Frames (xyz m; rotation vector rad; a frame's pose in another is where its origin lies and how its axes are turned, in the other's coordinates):
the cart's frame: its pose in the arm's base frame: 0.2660 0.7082 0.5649 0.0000 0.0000 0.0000
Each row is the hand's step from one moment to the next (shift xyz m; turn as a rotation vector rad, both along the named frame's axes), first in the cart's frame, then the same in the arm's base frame.
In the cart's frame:
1: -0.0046 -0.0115 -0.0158 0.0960 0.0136 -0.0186
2: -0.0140 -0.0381 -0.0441 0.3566 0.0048 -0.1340
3: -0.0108 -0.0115 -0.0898 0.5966 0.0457 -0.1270
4: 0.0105 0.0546 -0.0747 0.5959 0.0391 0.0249
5: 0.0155 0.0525 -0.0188 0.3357 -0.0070 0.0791
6: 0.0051 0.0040 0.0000 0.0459 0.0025 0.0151
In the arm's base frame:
1: -0.0046 -0.0115 -0.0158 0.0960 0.0136 -0.0186
2: -0.0140 -0.0381 -0.0441 0.3566 0.0048 -0.1340
3: -0.0108 -0.0115 -0.0898 0.5966 0.0457 -0.1270
4: 0.0105 0.0546 -0.0747 0.5959 0.0391 0.0249
5: 0.0155 0.0525 -0.0188 0.3357 -0.0070 0.0791
6: 0.0051 0.0040 0.0000 0.0459 0.0025 0.0151

